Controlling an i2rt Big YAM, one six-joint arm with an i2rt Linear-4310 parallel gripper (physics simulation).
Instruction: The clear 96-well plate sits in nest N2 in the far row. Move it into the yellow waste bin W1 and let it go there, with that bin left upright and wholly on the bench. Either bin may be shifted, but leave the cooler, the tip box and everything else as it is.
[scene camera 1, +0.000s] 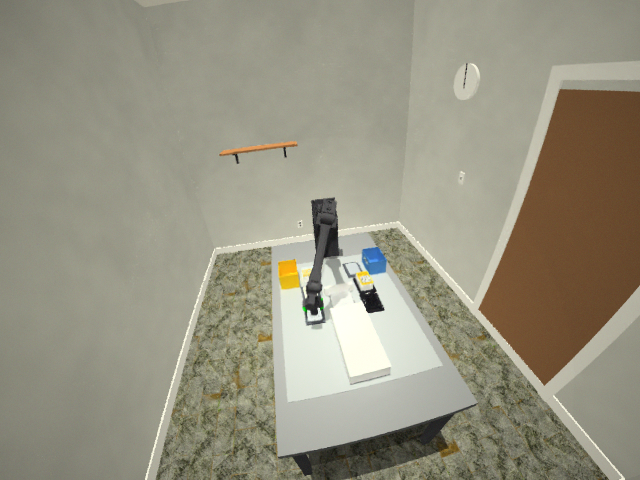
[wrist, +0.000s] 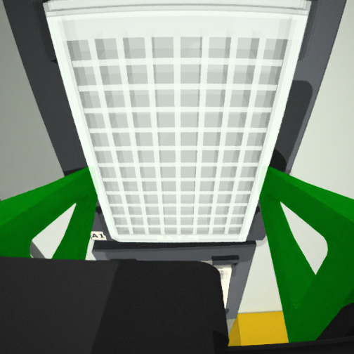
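Note:
The clear 96-well plate (scene camera 1: 314, 314) (wrist: 180, 120) sits level in its dark nest N2 (scene camera 1: 316, 323) (wrist: 39, 65), with an A1 label by its near left corner in the wrist view. My gripper (scene camera 1: 313, 308) (wrist: 178, 176) is shut on the plate, with one green fingertip against each long side. The arm partly covers the plate in the scene view. The yellow bin W1 (scene camera 1: 288, 276) (wrist: 260, 327) stands upright on the bench near its left edge; part of it shows at the bottom of the wrist view.
Another dark nest (wrist: 175, 251) adjoins N2, holding a cream item (wrist: 226, 282). A blue bin (scene camera 1: 374, 260), an outlined nest (scene camera 1: 353, 269), a yellow-topped box (scene camera 1: 364, 279) and a black tray (scene camera 1: 372, 301) stand on the right. A long white block (scene camera 1: 359, 341) lies right of N2.

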